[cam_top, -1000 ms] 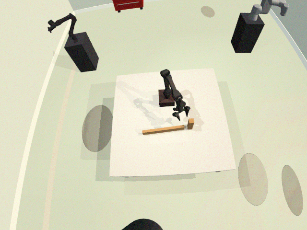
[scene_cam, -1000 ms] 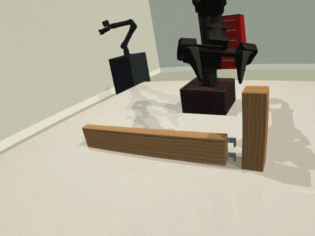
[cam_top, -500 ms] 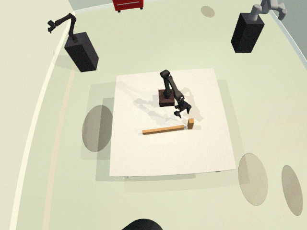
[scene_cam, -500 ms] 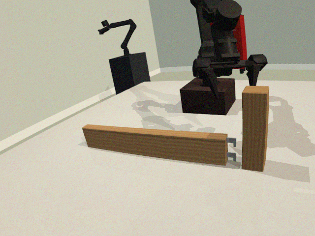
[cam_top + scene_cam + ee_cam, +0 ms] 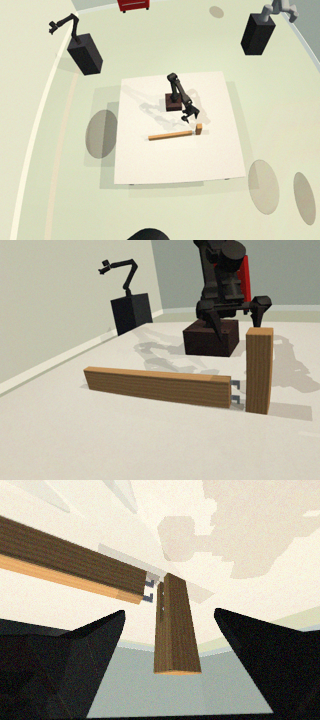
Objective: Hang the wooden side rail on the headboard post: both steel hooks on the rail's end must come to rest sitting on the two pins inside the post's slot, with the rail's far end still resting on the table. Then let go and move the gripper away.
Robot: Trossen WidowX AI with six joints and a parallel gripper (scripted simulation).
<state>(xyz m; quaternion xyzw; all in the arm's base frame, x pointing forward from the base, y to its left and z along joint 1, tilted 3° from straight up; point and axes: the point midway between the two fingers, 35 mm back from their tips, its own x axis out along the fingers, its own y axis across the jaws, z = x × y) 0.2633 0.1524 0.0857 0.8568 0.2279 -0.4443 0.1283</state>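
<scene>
My gripper tip is now 70 mm short of the headboard post, 60 mm to the right of it and 50 mm above it.
</scene>
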